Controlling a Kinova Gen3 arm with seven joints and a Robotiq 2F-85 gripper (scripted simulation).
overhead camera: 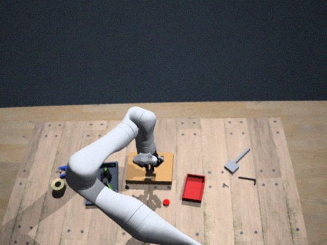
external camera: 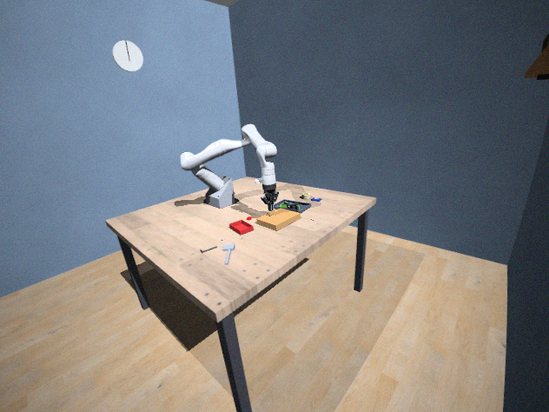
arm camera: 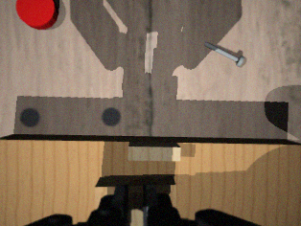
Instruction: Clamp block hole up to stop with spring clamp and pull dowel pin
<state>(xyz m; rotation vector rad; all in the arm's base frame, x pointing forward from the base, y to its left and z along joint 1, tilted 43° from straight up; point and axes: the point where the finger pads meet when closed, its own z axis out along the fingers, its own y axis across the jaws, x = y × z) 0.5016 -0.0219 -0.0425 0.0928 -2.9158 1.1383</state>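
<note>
The bench board is 50 mm below my hand, 40 mm ahead of it and 10 mm to the left of it. The rest, counted from my hand: dowel pin (20 mm below); then wooden block (30 mm below); then red disc (120 mm behind, 70 mm to the right, 70 mm below).
</note>
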